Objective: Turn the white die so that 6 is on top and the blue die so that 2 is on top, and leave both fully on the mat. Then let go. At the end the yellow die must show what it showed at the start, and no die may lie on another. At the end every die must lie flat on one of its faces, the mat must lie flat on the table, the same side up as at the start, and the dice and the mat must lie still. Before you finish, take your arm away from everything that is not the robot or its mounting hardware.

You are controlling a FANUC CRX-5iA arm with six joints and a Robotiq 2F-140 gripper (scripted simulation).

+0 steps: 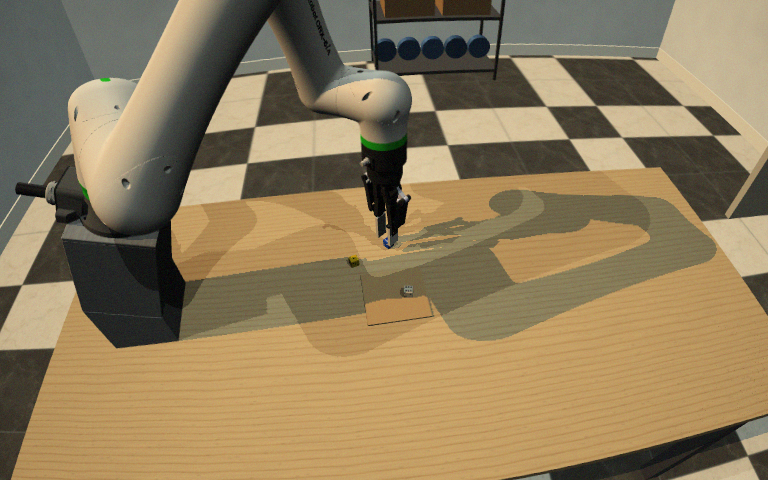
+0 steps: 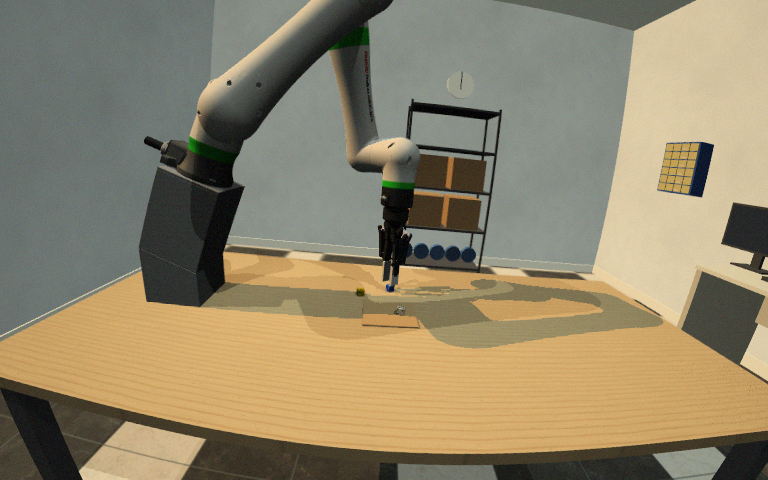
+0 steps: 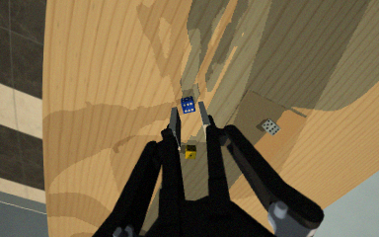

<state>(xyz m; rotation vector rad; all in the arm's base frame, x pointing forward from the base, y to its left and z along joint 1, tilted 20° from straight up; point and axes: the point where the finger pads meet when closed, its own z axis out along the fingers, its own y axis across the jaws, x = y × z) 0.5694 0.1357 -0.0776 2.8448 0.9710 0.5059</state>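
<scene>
The blue die lies 50 mm below my hand. Round my hand: white die 30 mm ahead, 150 mm to the right, 50 mm below; then tan mat 150 mm to the right, 60 mm below; then yellow die 80 mm behind, 40 mm to the right, 50 mm below.
</scene>
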